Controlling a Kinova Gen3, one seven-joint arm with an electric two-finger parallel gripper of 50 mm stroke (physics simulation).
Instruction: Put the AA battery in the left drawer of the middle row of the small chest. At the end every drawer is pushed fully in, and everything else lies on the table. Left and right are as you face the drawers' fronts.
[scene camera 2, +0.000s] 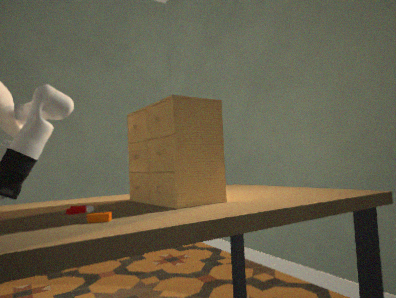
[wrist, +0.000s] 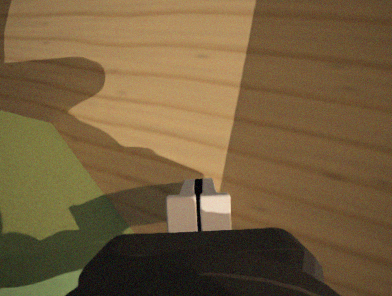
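Wooden chest (scene camera 2: 199, 165): 0.85 m from the lens.
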